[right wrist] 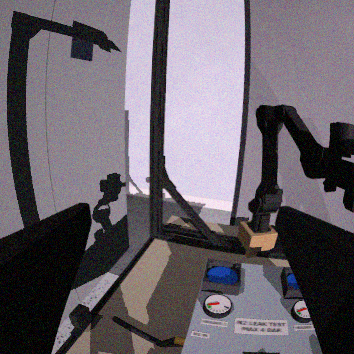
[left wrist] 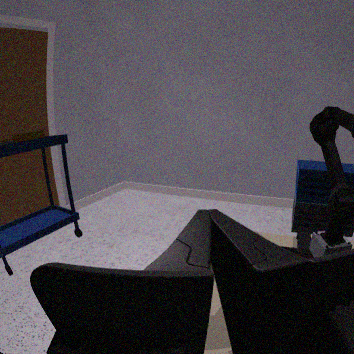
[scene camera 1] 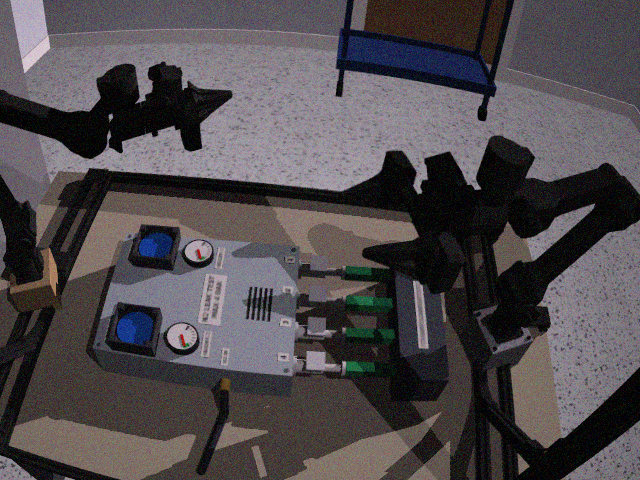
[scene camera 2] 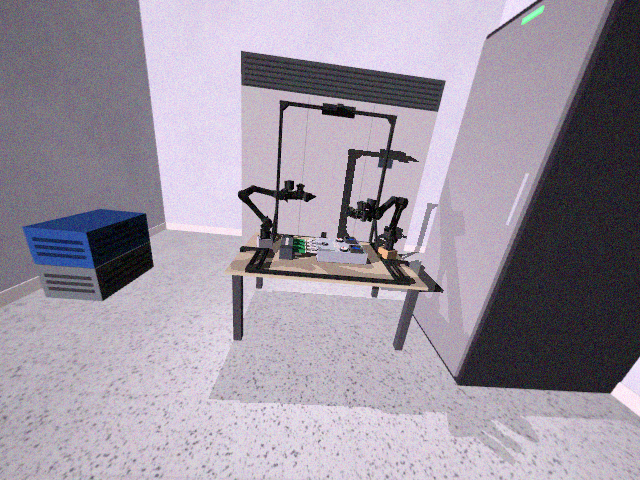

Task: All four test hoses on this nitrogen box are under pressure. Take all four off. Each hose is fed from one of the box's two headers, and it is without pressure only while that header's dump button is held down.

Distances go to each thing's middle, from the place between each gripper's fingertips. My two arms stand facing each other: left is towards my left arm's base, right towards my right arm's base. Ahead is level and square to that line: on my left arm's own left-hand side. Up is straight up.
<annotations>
Now: left hand 36 cm to the left of the dark manifold block (scene camera 1: pixel 419 349), 33 cm above it and 19 cm past it.
Now: right hand 140 mm short of the dark manifold block, 160 mm to the left of it and 370 mm above it.
</annotations>
